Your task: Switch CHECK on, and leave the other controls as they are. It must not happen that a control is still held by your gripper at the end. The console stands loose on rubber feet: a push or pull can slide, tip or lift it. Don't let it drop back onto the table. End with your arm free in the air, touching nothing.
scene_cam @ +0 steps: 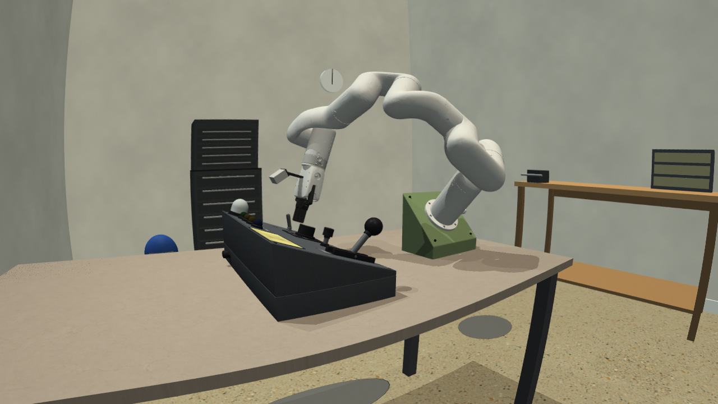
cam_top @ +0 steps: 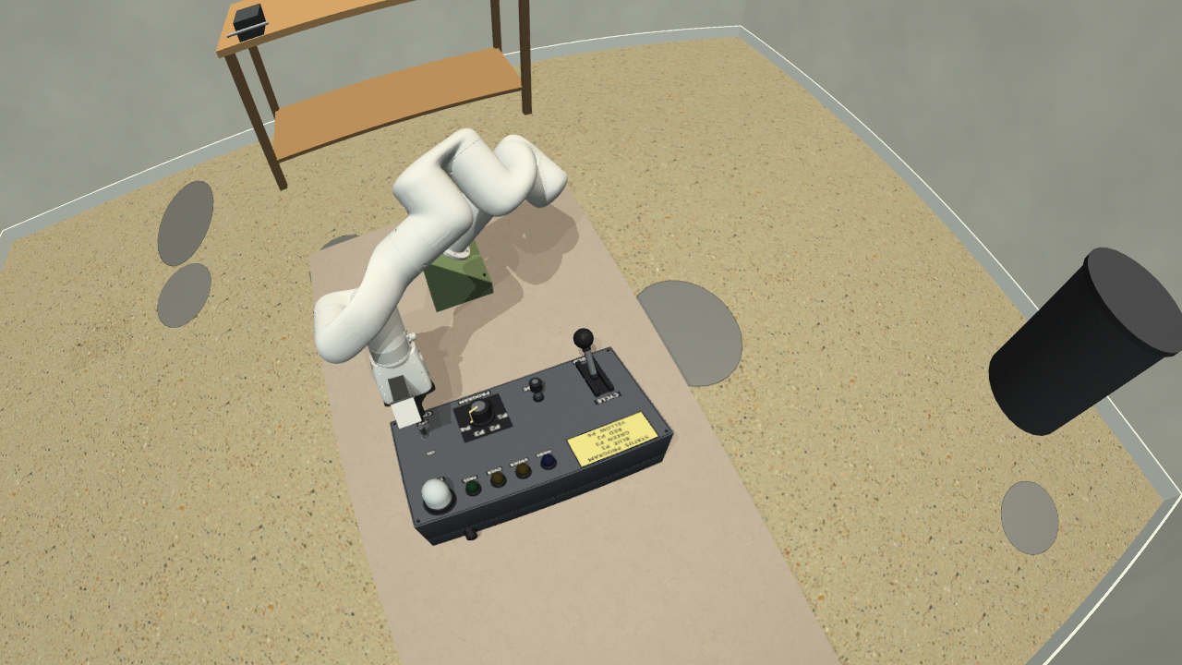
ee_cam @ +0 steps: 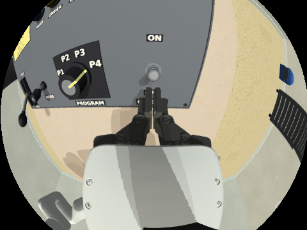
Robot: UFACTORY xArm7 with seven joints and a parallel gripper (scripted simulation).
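My gripper is now 3 cm short of the check toggle and 2 cm above it. Round my hand: rotary program selector 11 cm to the left, 4 cm ahead, 2 cm below; then dark grey console 18 cm to the left, 7 cm ahead, 4 cm below; then mode knob 24 cm to the left, 4 cm ahead, 2 cm below.
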